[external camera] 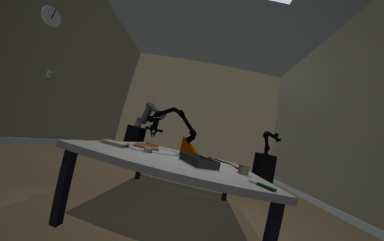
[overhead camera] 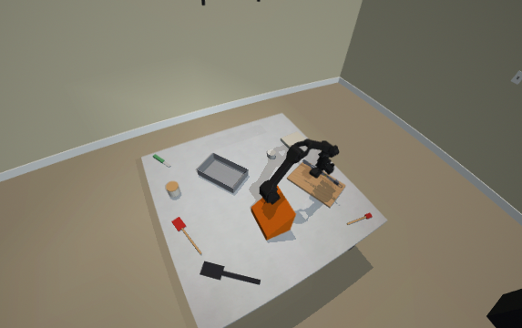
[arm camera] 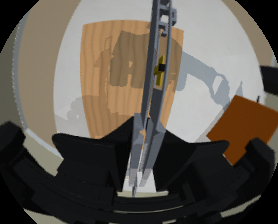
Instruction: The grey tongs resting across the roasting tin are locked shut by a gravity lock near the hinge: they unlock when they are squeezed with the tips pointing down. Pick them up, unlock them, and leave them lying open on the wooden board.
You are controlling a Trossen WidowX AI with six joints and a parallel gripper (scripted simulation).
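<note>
Right now the wooden board is 10 mm ahead of my gripper tip, 30 mm to the right of it and 100 mm below it. The rest, counted from my gripper tip: beige slab (450 mm ahead, 100 mm to the right, 100 mm below); then red-tipped brush (370 mm behind, 150 mm to the right, 100 mm below); then white puck (370 mm ahead, 150 mm to the left, 90 mm below).
</note>
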